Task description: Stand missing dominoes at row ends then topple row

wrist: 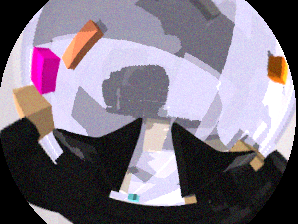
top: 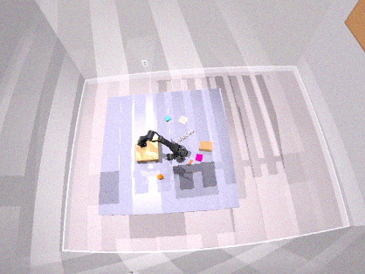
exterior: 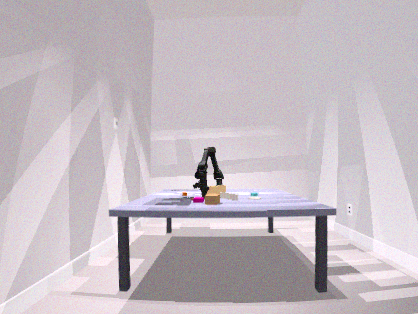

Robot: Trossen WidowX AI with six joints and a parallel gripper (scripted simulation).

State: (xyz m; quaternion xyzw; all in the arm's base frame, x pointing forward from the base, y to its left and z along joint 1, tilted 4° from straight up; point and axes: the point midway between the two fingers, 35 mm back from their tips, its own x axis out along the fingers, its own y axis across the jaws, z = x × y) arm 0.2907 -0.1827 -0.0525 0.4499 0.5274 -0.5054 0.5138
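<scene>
The magenta cube is 200 mm ahead of my gripper tip, 50 mm to the right of it and 10 mm above it. Also, from my gripper tip: flat orange piece 110 mm ahead, 80 mm to the right, 10 mm above; then orange cube 190 mm behind, 150 mm to the right, 10 mm above; then tan box 290 mm ahead, 40 mm to the left, 30 mm above.
</scene>
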